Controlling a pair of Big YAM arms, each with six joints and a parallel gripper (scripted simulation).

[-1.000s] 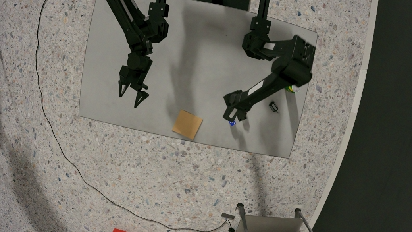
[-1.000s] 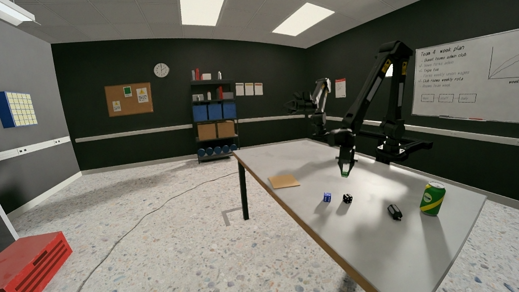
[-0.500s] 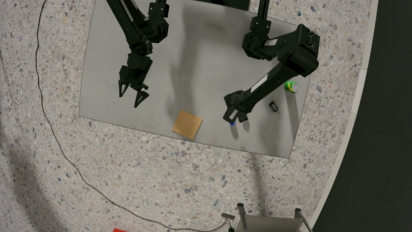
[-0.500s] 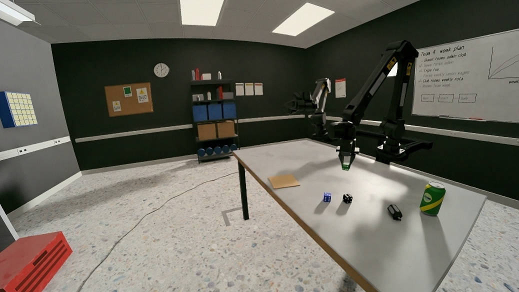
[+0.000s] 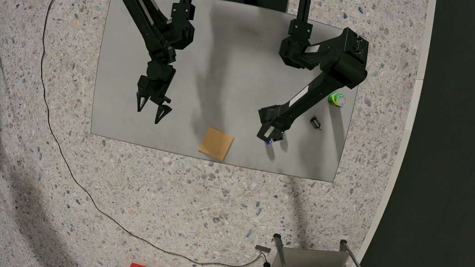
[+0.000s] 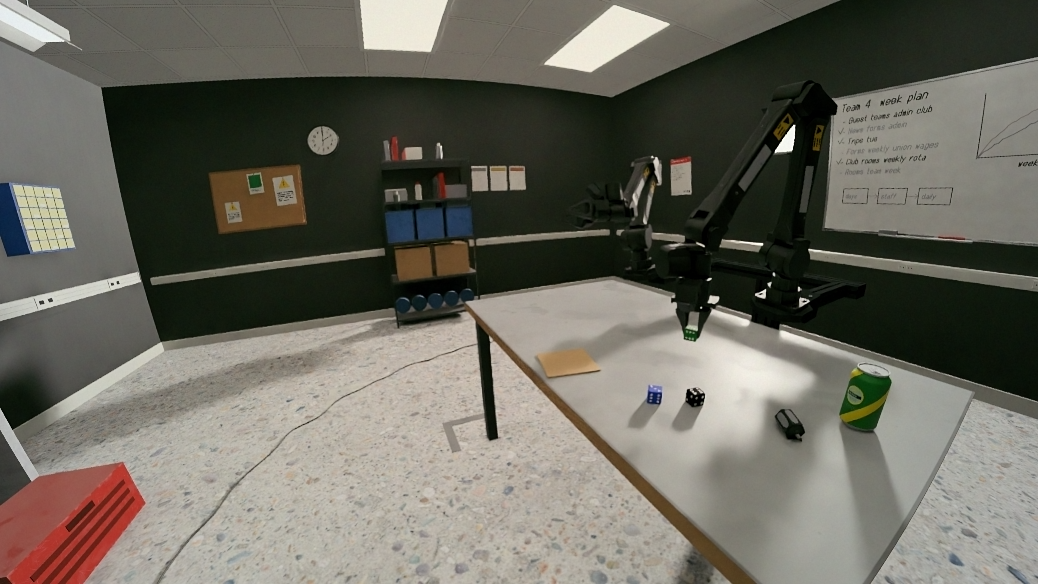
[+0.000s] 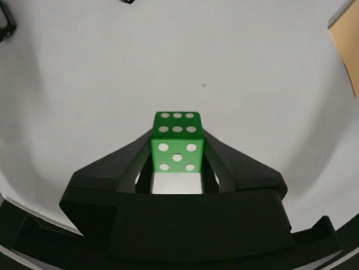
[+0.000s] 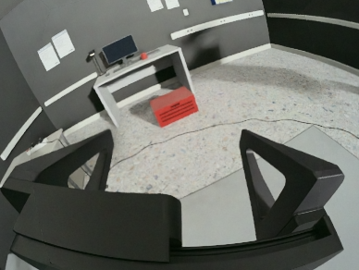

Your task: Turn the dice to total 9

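My left gripper is now right at the green die. From my left hand the other things lie so: black die: 90 mm ahead, 90 mm to the left, 100 mm below; blue die: 150 mm ahead, 30 mm to the left, 100 mm below; brown square mat: 210 mm ahead, 230 mm to the right, 110 mm below.
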